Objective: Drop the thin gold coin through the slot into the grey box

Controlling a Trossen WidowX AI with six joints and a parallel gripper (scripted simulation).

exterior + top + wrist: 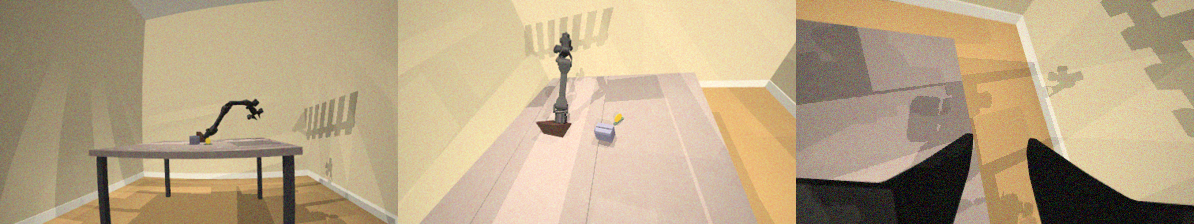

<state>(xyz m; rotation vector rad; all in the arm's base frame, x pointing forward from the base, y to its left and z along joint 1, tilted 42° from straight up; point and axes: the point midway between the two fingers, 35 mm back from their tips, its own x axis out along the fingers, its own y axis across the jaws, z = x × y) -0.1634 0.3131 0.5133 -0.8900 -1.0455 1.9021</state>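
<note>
My gripper tip is 530 mm to the left of the gold coin, 510 mm short of it and 190 mm above it.
</note>
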